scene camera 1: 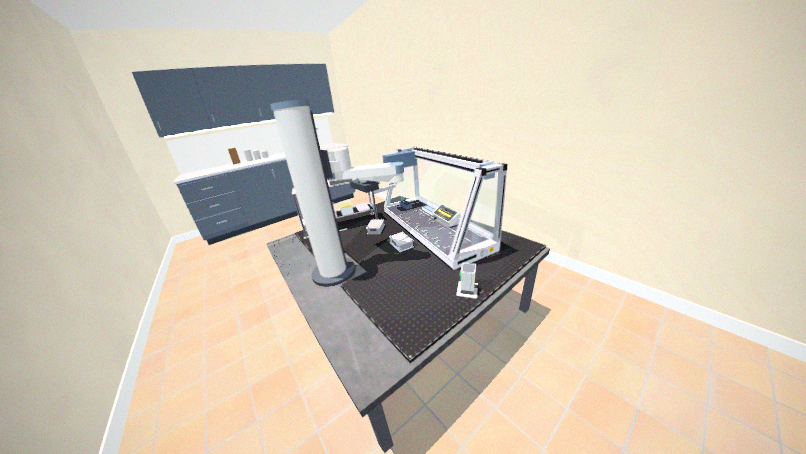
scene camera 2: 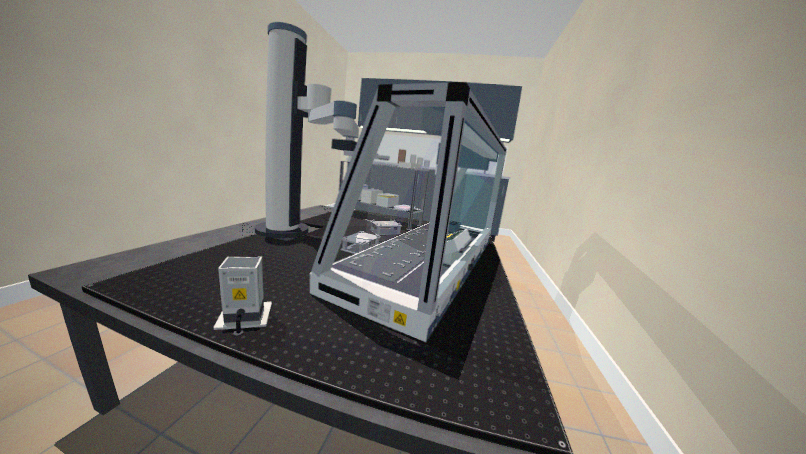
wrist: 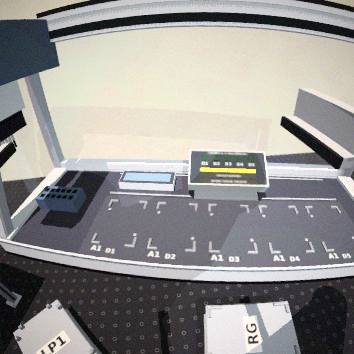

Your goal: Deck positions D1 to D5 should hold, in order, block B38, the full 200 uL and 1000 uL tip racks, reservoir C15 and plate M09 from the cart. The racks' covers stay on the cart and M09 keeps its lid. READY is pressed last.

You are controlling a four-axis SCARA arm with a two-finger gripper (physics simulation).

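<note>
My gripper [scene camera 1: 363, 188] [scene camera 2: 342, 150] [wrist: 146, 111] is open with nothing between its fingers, high in front of the hood. In the wrist view, deck positions D1 [wrist: 115, 225], D2 [wrist: 172, 225], D3 [wrist: 230, 227], D4 [wrist: 286, 225] and D5 [wrist: 327, 225] are bare between corner brackets. The control panel [wrist: 229, 185] behind them shows dark green D1 to D5 marks and a yellow bar. On the cart [scene camera 2: 414, 183], a pale box [scene camera 2: 370, 195], a yellow-topped tip rack [scene camera 2: 387, 200] and a flat pink plate [scene camera 2: 402, 207] show. Labels there are unreadable; B38 and C15 cannot be made out.
The hood frame [scene camera 1: 455, 263] [scene camera 2: 333, 197] [wrist: 200, 274] surrounds the deck. A dark blue rack [wrist: 61, 198] and a pale blue-topped box [wrist: 147, 180] sit inside. Nests LP1 [wrist: 55, 327] and RG [wrist: 227, 330] stand in front. A square bin [scene camera 1: 468, 279] [scene camera 2: 241, 290] stands near the table edge.
</note>
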